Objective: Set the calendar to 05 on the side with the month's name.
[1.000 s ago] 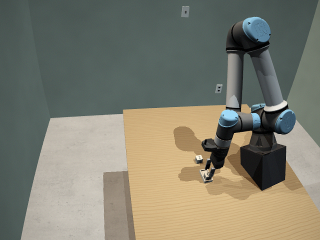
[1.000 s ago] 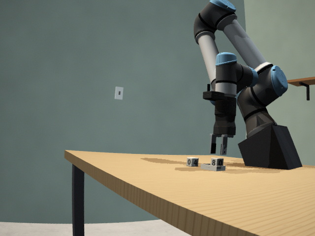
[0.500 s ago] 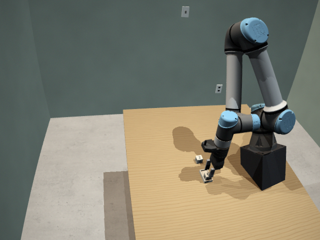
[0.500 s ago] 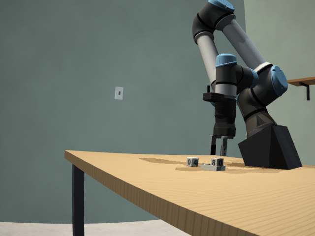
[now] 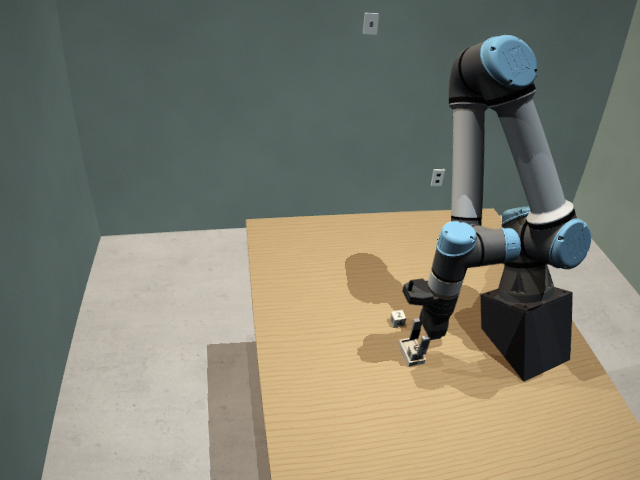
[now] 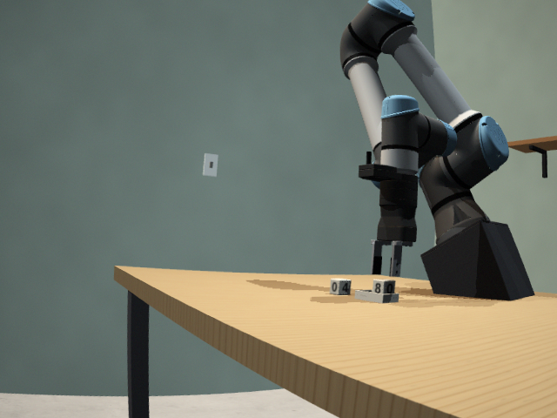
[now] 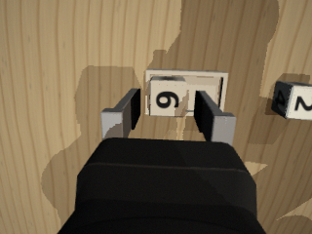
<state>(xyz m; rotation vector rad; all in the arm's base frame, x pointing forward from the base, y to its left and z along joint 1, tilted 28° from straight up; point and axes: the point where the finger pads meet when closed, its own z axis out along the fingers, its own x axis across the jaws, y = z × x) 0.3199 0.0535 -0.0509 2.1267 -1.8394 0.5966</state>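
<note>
My gripper is now 20 mm to the left of the small calendar tray and 60 mm above it.
</note>
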